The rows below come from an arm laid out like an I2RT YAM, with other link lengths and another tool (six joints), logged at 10 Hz.
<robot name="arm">
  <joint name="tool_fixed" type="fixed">
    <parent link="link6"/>
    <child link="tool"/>
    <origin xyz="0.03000 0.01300 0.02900" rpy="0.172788 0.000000 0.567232"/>
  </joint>
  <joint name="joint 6" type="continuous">
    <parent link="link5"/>
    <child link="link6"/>
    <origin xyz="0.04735 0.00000 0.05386" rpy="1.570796 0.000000 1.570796"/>
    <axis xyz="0 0 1"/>
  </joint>
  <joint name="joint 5" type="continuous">
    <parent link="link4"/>
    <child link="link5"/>
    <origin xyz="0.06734 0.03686 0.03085" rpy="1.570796 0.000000 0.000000"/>
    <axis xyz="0 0 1"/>
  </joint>
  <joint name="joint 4" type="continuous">
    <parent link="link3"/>
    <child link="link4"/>
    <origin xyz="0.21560 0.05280 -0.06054"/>
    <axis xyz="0 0 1"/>
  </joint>
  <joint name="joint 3" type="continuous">
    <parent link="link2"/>
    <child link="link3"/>
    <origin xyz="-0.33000 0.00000 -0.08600" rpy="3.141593 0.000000 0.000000"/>
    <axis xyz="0 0 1"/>
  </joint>
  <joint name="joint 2" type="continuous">
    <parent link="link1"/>
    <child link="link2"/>
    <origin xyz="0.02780 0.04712 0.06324" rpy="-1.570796 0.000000 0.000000"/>
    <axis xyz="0 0 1"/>
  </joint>
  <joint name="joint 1" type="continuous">
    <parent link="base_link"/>
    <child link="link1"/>
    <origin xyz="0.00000 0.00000 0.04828"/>
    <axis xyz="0 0 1"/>
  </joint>
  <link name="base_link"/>
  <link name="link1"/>
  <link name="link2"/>
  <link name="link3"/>
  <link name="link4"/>
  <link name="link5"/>
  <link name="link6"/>
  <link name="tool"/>
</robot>
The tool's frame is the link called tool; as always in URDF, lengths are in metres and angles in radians. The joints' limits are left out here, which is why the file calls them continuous.
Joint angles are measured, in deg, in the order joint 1, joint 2, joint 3, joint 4, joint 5, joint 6. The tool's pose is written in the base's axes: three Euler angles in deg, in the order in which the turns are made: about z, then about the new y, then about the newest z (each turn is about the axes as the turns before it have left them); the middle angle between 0 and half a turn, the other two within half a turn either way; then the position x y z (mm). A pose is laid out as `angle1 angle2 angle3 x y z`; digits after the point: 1 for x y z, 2 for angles.
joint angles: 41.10 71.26 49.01 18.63 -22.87 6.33
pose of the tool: 57.62 85.77 -49.71 220.5 184.8 348.7
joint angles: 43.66 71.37 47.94 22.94 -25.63 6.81
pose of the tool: 62.96 82.82 -50.10 210.4 198.5 352.2
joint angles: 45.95 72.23 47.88 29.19 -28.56 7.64
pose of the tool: 68.41 77.97 -51.30 203.4 214.2 363.7
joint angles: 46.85 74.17 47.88 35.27 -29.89 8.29
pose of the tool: 70.98 74.30 -52.47 205.4 226.0 370.1
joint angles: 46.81 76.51 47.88 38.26 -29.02 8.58
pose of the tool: 70.08 73.68 -52.31 214.0 233.3 366.3
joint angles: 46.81 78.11 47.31 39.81 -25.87 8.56
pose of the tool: 66.77 74.06 -51.60 222.2 235.5 358.7
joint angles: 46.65 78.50 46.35 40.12 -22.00 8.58
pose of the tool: 62.54 74.88 -50.69 227.3 231.6 351.5
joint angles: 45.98 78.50 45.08 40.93 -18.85 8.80
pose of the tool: 58.58 75.24 -49.92 232.0 224.7 345.5
